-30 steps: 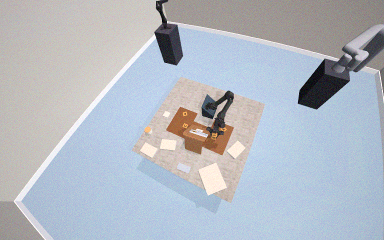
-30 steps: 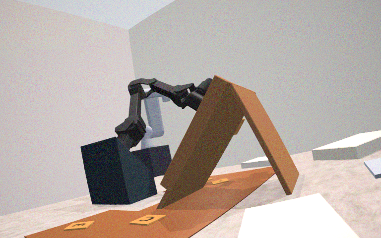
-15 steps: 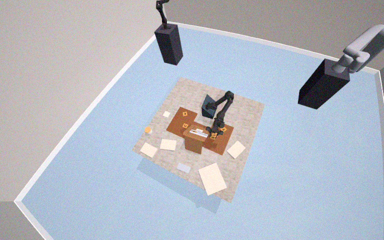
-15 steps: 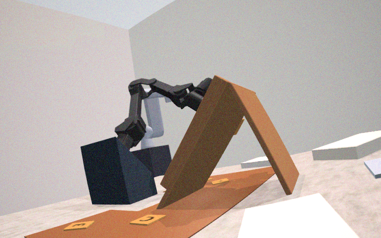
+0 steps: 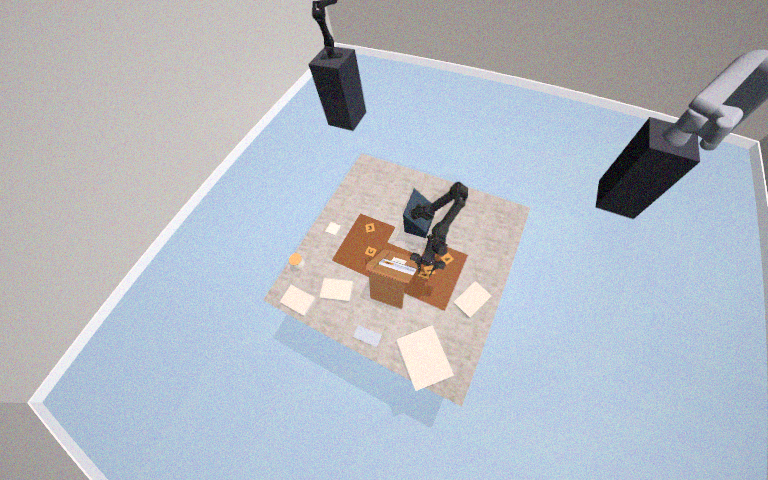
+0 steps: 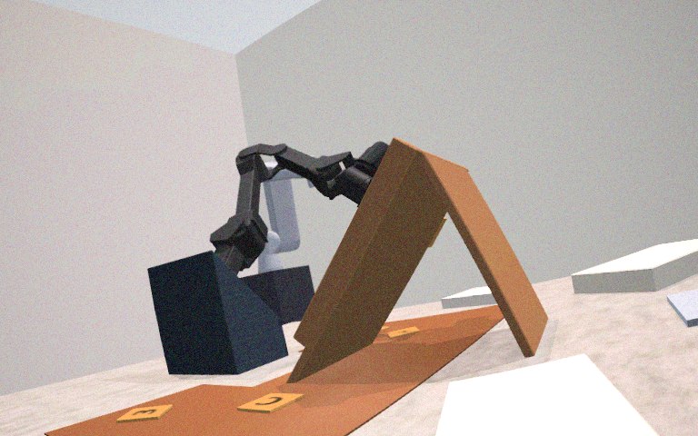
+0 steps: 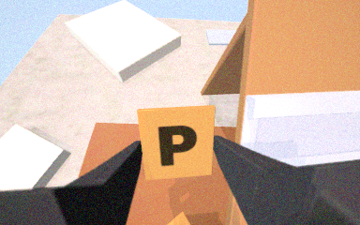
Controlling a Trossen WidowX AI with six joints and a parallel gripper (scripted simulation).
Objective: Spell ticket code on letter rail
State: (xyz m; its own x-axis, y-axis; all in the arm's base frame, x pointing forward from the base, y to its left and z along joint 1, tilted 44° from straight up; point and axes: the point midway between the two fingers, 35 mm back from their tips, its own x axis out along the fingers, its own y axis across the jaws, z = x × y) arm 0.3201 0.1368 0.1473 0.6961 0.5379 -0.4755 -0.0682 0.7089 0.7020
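Now: gripper tip 21 cm to the left of the orange tile marked 5 and 1 cm short of it. The rest, counted from my gripper tip: j tile: 17 cm below, 10 cm behind; white ticket: 18 cm to the right, 7 cm below, 5 cm behind; orange tile marked p: right at my gripper tip.
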